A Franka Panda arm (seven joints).
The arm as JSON. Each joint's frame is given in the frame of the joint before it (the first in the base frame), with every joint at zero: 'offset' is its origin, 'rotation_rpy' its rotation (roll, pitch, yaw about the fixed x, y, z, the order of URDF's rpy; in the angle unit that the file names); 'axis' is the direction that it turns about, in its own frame. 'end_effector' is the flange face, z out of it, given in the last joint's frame.
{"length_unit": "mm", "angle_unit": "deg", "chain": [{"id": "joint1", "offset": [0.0, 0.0, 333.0], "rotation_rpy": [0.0, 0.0, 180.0], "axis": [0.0, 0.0, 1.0]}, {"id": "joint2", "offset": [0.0, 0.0, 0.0], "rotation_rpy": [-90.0, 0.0, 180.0], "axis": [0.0, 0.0, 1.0]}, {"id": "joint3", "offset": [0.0, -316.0, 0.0], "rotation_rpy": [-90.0, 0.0, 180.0], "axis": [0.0, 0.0, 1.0]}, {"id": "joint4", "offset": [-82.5, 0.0, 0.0], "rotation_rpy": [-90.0, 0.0, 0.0], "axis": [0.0, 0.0, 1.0]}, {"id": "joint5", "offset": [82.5, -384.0, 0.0], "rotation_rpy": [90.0, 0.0, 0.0], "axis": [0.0, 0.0, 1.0]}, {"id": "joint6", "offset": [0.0, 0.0, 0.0], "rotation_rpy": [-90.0, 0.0, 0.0], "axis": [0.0, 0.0, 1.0]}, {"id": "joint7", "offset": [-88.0, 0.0, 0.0], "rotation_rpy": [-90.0, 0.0, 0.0], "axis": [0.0, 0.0, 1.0]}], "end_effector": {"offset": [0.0, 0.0, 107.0], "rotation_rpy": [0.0, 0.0, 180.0]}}
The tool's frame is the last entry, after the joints.
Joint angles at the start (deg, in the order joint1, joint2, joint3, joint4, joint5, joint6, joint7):
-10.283, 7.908, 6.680, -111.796, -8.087, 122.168, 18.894
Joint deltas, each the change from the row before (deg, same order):
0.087, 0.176, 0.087, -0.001, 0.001, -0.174, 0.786
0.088, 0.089, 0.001, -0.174, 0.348, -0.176, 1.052
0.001, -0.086, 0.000, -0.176, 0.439, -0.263, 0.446
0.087, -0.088, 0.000, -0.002, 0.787, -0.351, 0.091
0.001, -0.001, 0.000, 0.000, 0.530, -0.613, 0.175
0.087, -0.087, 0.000, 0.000, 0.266, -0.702, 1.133
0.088, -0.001, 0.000, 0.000, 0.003, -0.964, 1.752
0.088, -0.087, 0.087, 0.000, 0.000, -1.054, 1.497
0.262, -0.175, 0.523, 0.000, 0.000, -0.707, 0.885
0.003, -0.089, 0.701, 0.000, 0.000, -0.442, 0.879
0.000, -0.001, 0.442, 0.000, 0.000, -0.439, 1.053
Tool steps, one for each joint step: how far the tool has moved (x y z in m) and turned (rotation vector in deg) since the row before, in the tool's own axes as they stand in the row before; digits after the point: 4 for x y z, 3 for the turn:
-0.0006, -0.0018, 0.0019, -0.058, -0.325, 0.598
-0.0013, -0.0011, 0.0025, 0.160, -0.513, 1.119
-0.0014, 0.0000, 0.0009, 0.219, -0.462, 0.664
-0.0012, -0.0011, -0.0004, 0.520, -0.480, 0.421
-0.0012, 0.0000, 0.0009, 0.201, -0.735, 0.446
-0.0017, -0.0005, 0.0001, -0.029, -0.646, 1.186
-0.0020, -0.0002, 0.0014, -0.380, -0.878, 1.666
-0.0025, -0.0007, 0.0006, -0.411, -0.861, 1.330
-0.0045, -0.0064, -0.0013, -0.201, -0.423, 0.119
-0.0037, -0.0059, -0.0008, -0.096, -0.277, 0.187
-0.0025, -0.0036, 0.0003, -0.159, -0.366, 0.614

